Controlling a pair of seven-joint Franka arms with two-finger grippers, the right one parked.
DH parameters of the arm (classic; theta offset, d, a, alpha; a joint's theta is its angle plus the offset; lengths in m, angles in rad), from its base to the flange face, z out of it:
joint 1: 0 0.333 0 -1.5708
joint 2: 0 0 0 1.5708
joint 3: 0 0.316 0.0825 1.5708
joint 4: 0 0 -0.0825 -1.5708
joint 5: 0 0.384 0 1.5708
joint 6: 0 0 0.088 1.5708
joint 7: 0 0.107 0 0
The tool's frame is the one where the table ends.
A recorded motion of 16 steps. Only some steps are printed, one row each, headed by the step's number.
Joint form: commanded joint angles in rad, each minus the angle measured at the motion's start. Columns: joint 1, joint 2, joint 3, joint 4, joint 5, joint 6, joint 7.
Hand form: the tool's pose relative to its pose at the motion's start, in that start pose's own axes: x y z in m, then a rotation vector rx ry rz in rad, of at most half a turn. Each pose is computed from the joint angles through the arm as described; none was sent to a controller.
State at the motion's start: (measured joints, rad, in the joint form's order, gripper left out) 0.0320 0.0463 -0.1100 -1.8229 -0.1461 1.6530 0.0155
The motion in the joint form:
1: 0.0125 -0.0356 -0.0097 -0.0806 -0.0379 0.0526 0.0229
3: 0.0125 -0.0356 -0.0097 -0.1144 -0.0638 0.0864 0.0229
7: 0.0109 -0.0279 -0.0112 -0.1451 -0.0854 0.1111 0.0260
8: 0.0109 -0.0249 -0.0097 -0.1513 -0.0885 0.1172 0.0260
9: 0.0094 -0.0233 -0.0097 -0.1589 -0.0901 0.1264 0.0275
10: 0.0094 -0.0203 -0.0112 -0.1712 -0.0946 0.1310 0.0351
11: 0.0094 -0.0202 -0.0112 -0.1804 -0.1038 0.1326 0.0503
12: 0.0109 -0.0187 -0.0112 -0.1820 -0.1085 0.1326 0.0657
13: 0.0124 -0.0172 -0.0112 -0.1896 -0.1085 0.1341 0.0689
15: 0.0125 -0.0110 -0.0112 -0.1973 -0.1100 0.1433 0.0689
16: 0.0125 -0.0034 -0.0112 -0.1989 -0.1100 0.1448 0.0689
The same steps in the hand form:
1: -0.0087 -0.0004 0.0158 -0.0335 0.0095 0.0080
3: -0.0077 -0.0007 0.0288 -0.0581 0.0109 -0.0023
7: -0.0061 -0.0002 0.0451 -0.0786 -0.0019 -0.0078
8: -0.0054 -0.0015 0.0488 -0.0820 -0.0045 -0.0117
9: -0.0049 -0.0014 0.0525 -0.0830 -0.0045 -0.0112
10: -0.0051 -0.0014 0.0595 -0.0873 -0.0147 -0.0061
11: -0.0060 -0.0013 0.0637 -0.0963 -0.0211 0.0052
12: -0.0058 -0.0019 0.0650 -0.1016 -0.0228 0.0175
13: -0.0063 -0.0034 0.0691 -0.1022 -0.0297 0.0174
15: -0.0050 -0.0045 0.0750 -0.1039 -0.0341 0.0139
16: -0.0036 -0.0053 0.0793 -0.1048 -0.0416 0.0122

